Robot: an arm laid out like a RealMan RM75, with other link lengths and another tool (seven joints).
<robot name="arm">
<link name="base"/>
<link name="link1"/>
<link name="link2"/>
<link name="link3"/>
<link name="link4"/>
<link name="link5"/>
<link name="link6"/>
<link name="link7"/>
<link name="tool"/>
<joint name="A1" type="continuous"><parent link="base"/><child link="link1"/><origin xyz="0 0 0.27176"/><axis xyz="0 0 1"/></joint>
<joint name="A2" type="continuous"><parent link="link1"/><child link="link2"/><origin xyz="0 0 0" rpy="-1.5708 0 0"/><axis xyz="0 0 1"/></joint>
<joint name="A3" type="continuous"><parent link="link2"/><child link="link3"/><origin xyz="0 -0.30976 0" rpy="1.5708 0 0"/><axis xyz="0 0 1"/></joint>
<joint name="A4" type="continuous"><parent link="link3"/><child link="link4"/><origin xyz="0 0 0" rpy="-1.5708 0 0"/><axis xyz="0 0 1"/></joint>
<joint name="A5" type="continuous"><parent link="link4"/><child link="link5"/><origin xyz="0 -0.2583 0" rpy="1.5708 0 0"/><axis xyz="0 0 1"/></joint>
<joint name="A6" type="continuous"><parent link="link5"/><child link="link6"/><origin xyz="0 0 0" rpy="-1.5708 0 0"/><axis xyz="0 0 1"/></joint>
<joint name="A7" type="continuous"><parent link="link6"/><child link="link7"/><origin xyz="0 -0.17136 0" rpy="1.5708 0 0"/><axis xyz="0 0 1"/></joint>
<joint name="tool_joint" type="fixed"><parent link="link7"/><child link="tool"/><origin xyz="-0.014 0.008 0.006" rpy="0 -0.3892 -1.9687"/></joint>
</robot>
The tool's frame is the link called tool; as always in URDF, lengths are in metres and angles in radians. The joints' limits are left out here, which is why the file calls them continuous.
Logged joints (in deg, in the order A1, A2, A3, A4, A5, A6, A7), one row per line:
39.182, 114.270, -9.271, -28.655, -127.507, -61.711, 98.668
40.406, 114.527, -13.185, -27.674, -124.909, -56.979, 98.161
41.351, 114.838, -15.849, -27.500, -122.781, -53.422, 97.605
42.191, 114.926, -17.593, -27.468, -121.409, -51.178, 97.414
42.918, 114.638, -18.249, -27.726, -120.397, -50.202, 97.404
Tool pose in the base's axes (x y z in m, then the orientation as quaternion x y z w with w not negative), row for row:
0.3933, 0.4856, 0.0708, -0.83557, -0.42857, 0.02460, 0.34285
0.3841, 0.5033, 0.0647, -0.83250, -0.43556, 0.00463, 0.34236
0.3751, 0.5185, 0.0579, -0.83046, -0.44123, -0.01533, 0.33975
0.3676, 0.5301, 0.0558, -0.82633, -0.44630, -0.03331, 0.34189
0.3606, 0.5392, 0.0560, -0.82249, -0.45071, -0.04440, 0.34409
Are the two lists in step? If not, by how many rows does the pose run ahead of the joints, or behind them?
The pose runs 1 row behind the joints: the pose in row i belongs to the joints in row i - 1.
